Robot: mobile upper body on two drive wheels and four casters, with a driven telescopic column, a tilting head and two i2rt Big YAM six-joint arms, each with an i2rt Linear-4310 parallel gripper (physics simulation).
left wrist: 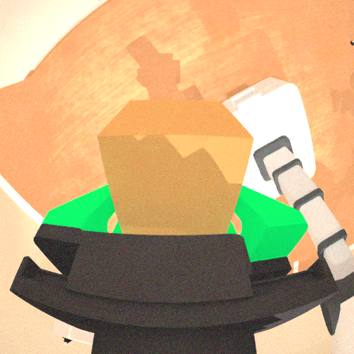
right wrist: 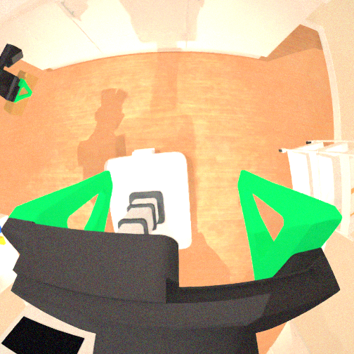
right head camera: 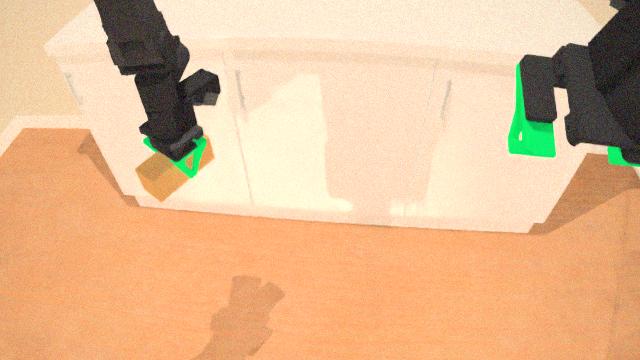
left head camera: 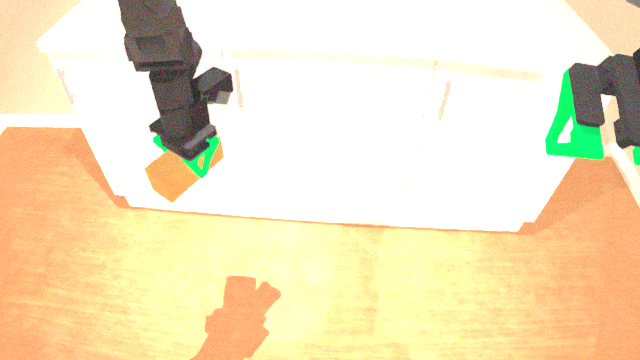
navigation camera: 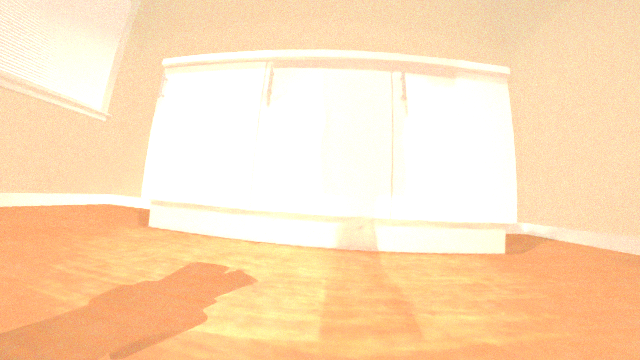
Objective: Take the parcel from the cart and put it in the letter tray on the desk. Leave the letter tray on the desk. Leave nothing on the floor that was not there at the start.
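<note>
The parcel, an orange-brown box, is held in the air in front of the white cabinet. My left gripper is shut on it, with green fingers on opposite sides. My right gripper is open and empty, its fingers wide apart. The white cart shows partly at the right edge of the right wrist view, with its shelves and dark casters. The letter tray does not show, and I cannot make out the desk for certain.
A wide white cabinet with several doors stands ahead against the wall. My white base is below the arms. A window is at upper left. A black panel shows at lower left in the right wrist view.
</note>
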